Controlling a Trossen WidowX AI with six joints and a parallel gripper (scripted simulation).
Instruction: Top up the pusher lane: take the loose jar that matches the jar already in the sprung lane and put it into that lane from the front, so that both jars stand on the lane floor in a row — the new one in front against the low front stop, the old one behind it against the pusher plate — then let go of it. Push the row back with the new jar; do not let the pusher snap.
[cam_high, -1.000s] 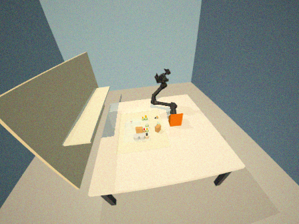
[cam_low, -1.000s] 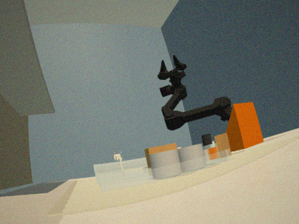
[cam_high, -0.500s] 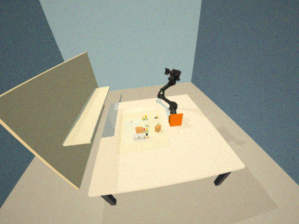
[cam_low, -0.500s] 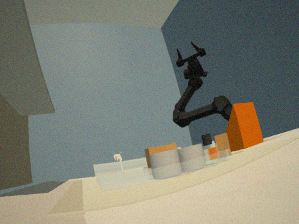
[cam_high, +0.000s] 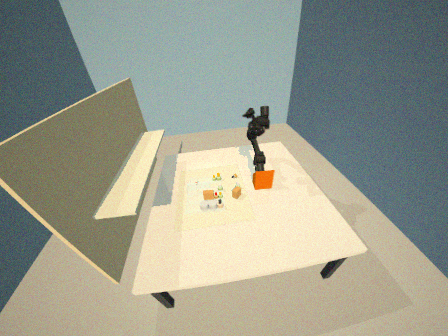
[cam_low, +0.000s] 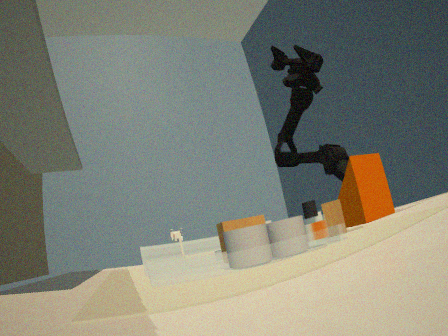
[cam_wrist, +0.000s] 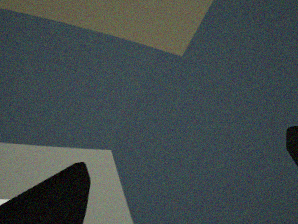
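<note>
My gripper tip is now 52 cm above the tan box, 8 cm to the right of it and 7 cm short of it. Also, from my gripper tip: cream pusher plate (51 cm below, 30 cm ahead, 2 cm to the right); shelf (70 cm ahead, 19 cm below, 5 cm to the left).
</note>
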